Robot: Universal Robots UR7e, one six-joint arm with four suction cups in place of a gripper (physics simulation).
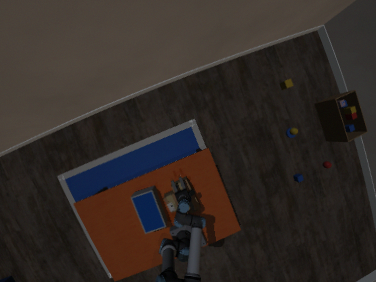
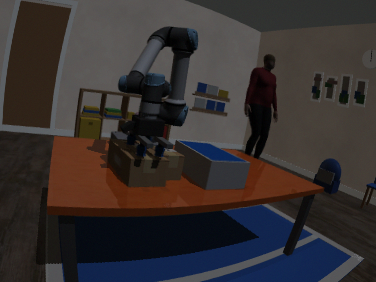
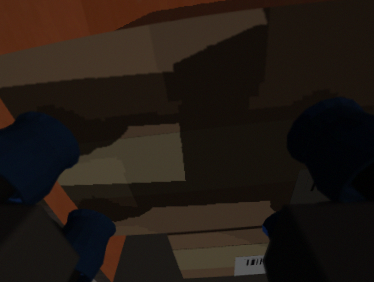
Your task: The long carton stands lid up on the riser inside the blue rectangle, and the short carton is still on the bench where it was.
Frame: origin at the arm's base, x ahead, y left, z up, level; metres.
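Seen in the pictures: end effector, tool point: [image 2: 143,149] [image 3: 183,190]; arm's base, origin of the base link: [image 1: 184,237].
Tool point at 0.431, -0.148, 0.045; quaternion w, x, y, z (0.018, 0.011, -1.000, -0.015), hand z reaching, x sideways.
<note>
Offsets run from my tool point to a thing's top centre, as dx, dy, dz. Level surfaces: height alone.
The long carton @(-0.062, -0.014, -0.013) [image 2: 133,163] [image 3: 89,57] [image 1: 187,181] is brown and lies lid up on the orange bench @(dz -0.118) [image 2: 90,191] [image 1: 121,243]. My gripper [image 2: 145,150] [image 1: 181,186] hangs right over its lid. The blue suction cups [image 3: 35,151] [image 3: 329,142] sit very close above the lid, and their shadows fall just beside them. The carton rests on the bench and nothing hangs from the cups. The short carton @(-0.062, +0.117, -0.013) [image 2: 175,162] [image 1: 170,201] [image 3: 211,258] with a white barcode label stands beside it, toward the riser. The grey riser @(-0.057, +0.338, +0.002) [image 2: 212,175] [image 1: 158,194] has a blue rectangle @(-0.057, +0.338, +0.002) [image 2: 209,150] [image 1: 147,211] on top, with nothing on it.
A person in a red top [image 2: 261,100] stands behind the bench at the right. A shelf unit [image 2: 79,112] stands by the back wall. A blue rug [image 1: 133,162] lies under the bench. Small toys [image 1: 292,132] and a toy shelf [image 1: 329,121] are on the floor far right.
</note>
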